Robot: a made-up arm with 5 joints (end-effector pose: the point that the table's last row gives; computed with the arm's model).
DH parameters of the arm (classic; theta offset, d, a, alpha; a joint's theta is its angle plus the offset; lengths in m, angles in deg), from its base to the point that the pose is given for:
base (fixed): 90 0.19 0 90
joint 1: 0 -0.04 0 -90
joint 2: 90 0.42 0.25 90
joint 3: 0 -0.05 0.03 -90
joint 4: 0 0.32 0.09 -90
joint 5: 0 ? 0.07 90
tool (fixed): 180 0.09 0 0
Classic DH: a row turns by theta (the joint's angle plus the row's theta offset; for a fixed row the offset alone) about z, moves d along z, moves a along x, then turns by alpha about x.
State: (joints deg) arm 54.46 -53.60 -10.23 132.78 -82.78
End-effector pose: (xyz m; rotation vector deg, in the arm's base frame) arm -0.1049 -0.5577 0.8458 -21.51 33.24 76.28
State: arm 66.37 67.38 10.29 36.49 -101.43
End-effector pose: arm 0.1049 -0.7682 0.3508 -45.56 24.07 91.30
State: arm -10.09 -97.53 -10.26 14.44 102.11
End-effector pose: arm -0.2560 0.5644 0.7232 -87.24 -93.73 -44.27
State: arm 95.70 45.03 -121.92 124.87 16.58
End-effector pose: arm -0.4699 -0.3537 -0.4076 -55.04 -129.91 -18.21
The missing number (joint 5, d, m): 0.19
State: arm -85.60 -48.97 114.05 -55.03 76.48
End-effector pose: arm 0.0389 0.5711 0.3249 -110.49 17.70 -78.39
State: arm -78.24 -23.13 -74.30 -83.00 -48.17
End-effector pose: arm -0.7106 0.3692 -0.0212 0.55 -61.52 -21.50
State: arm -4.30 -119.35 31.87 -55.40 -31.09
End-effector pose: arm 0.0091 0.3038 1.0871 -71.40 -36.38 160.53
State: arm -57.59 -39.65 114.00 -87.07 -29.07
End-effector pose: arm 0.1728 0.3184 0.5277 34.69 -75.85 151.69
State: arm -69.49 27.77 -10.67 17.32 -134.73
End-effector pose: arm -0.1645 0.5720 0.7448 -87.84 123.66 -54.98
